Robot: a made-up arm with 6 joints.
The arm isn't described. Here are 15 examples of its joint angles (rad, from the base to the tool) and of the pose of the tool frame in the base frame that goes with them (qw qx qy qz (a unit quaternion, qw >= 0); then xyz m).
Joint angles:
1: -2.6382 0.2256 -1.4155 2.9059 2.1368 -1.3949
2: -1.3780 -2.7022 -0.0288 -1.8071 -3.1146 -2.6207
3: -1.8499 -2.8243 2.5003 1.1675 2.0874 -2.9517
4: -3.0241 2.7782 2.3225 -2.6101 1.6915 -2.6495
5: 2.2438 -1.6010 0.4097 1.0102 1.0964 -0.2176
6: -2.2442 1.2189 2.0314 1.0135 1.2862 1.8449
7: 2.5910 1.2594 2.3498 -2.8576 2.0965 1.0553
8: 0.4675 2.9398 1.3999 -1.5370 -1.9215 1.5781
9: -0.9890 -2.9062 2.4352 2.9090 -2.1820 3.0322
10: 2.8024 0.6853 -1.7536 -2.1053 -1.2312 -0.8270
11: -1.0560 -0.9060 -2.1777 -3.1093 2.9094 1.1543
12: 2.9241 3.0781 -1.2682 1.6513 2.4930 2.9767
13: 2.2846 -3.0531 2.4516 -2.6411 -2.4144 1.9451
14: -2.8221 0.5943 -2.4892 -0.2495 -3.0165 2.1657
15: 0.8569 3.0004 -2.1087 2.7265 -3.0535 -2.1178
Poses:
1: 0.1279 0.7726 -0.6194 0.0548 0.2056 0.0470 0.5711
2: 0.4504 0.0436 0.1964 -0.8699 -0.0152 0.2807 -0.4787
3: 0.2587 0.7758 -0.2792 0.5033 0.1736 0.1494 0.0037
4: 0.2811 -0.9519 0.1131 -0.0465 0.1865 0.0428 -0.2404
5: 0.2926 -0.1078 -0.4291 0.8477 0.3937 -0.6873 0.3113
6: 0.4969 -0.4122 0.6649 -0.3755 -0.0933 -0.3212 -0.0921
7: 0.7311 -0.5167 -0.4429 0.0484 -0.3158 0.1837 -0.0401
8: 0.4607 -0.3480 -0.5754 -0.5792 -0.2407 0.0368 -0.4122
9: 0.5410 0.4211 0.6305 -0.3640 -0.0697 0.1327 -0.0021
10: 0.8342 0.4557 0.0406 -0.3078 -0.0085 -0.1317 0.6955
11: 0.0325 -0.0636 0.1298 -0.9890 -0.1315 0.3037 0.1572
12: 0.2336 -0.2312 0.5732 -0.7506 -0.2940 -0.0410 -0.3603
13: 0.5030 -0.7101 -0.3725 0.3225 0.0327 -0.1473 -0.0507
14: 0.7608 0.3264 -0.5411 -0.1478 -0.0109 -0.0451 0.3993
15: 0.1473 -0.2563 -0.8823 0.3663 0.1389 0.2091 -0.1612
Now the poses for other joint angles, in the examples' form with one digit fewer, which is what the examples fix.
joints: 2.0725 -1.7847 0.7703 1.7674 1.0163 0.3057
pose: 0.142 0.417 0.507 -0.741 0.260 -0.744 0.234
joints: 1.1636 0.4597 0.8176 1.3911 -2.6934 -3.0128
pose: 0.145 0.144 0.757 -0.621 0.179 0.385 0.595
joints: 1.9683 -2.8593 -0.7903 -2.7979 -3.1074 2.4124
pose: 0.869 0.266 -0.019 0.416 -0.030 -0.024 -0.495
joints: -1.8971 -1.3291 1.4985 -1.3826 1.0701 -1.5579
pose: 0.665 -0.349 -0.394 0.530 0.050 0.337 0.623
